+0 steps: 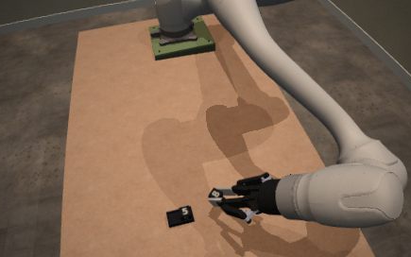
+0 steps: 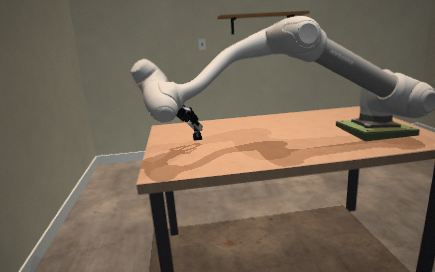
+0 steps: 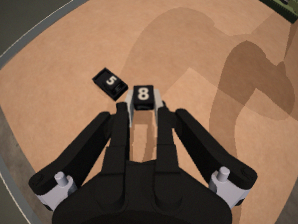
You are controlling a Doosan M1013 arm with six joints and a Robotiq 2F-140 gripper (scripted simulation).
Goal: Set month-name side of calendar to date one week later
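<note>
The black cube lies 10 mm behind my hand, 10 mm to the right of it and 20 mm below it.
</note>
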